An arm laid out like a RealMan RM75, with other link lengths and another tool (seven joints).
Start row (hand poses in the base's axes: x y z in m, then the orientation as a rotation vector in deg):
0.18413 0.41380 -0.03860 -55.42 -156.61 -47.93
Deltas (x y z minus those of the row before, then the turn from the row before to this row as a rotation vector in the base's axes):
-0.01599 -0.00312 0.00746 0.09 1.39 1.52
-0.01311 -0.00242 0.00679 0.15 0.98 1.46
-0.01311 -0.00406 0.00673 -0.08 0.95 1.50
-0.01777 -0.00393 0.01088 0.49 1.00 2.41
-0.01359 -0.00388 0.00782 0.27 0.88 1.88
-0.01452 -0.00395 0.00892 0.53 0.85 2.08
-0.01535 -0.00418 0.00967 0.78 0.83 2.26
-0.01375 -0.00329 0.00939 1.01 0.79 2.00
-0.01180 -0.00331 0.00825 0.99 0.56 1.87
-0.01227 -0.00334 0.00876 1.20 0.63 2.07
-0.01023 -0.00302 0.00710 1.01 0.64 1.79
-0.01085 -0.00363 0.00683 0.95 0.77 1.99
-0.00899 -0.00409 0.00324 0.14 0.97 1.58
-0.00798 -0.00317 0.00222 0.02 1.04 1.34
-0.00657 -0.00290 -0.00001 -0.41 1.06 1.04
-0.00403 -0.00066 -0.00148 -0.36 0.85 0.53
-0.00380 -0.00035 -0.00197 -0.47 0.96 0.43
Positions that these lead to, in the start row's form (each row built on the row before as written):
0.16814 0.41068 -0.03114 -53.43 -155.76 -46.81
0.15503 0.40826 -0.02435 -51.47 -155.18 -46.07
0.14192 0.40420 -0.01762 -49.51 -154.76 -45.04
0.12415 0.40027 -0.00674 -46.17 -154.10 -44.52
0.11056 0.39639 0.00108 -43.63 -153.52 -43.90
0.09604 0.39244 0.01000 -40.77 -152.81 -43.58
0.08069 0.38826 0.01967 -37.62 -151.96 -43.53
0.06694 0.38497 0.02906 -34.79 -150.94 -43.85
0.05514 0.38166 0.03731 -32.11 -150.08 -44.27
0.04287 0.37832 0.04607 -29.14 -149.02 -44.84
0.03264 0.37530 0.05317 -26.63 -148.00 -45.24
0.02179 0.37167 0.06000 -23.93 -146.86 -45.42
0.01280 0.36758 0.06324 -22.11 -145.91 -44.64
0.00482 0.36441 0.06546 -20.67 -144.93 -43.78
-0.00175 0.36151 0.06545 -19.78 -144.12 -42.50
-0.00578 0.36085 0.06397 -19.47 -143.48 -41.56
-0.00958 0.36050 0.06200 -19.36 -142.78 -40.49

